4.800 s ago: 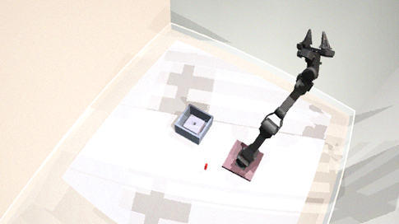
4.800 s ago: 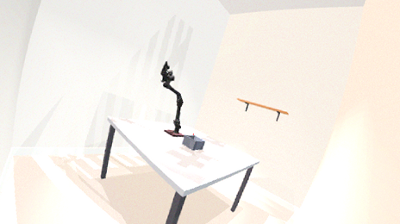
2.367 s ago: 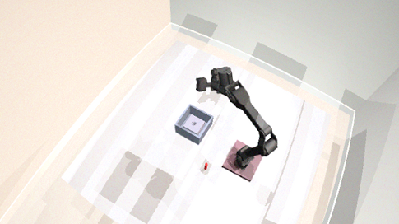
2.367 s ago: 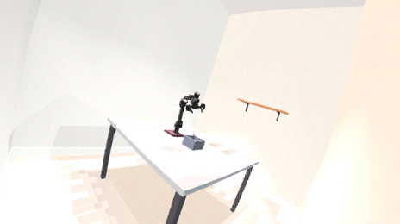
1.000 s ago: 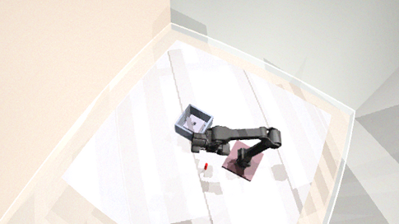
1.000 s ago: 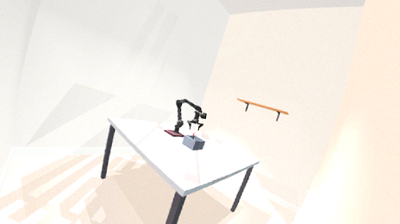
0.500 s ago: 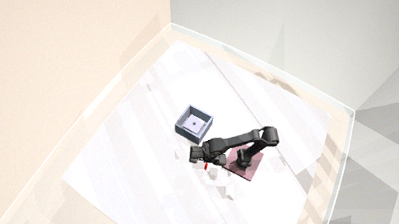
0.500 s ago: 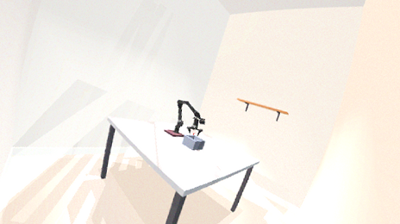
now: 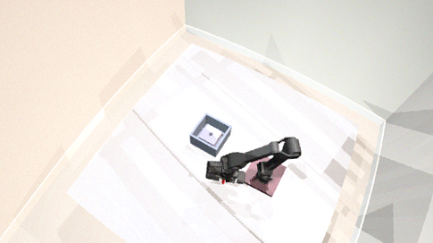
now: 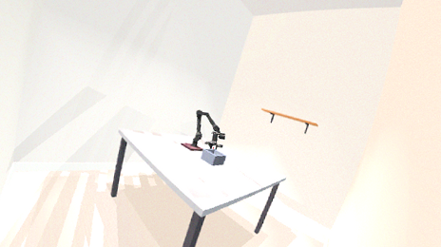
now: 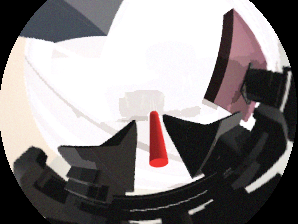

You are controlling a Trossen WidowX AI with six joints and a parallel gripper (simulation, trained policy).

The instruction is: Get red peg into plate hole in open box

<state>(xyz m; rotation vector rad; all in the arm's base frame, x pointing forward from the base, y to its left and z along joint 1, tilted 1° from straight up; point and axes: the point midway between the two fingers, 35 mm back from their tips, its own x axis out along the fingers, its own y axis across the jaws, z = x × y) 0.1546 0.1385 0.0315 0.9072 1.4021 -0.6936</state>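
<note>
Right now my gripper tip is 190 mm short of the pale plate, 160 mm to the left of it and 20 mm below it. Round my gripper tip: grey box (190 mm ahead, 160 mm to the right); red peg (20 mm above, 10 mm behind).
</note>
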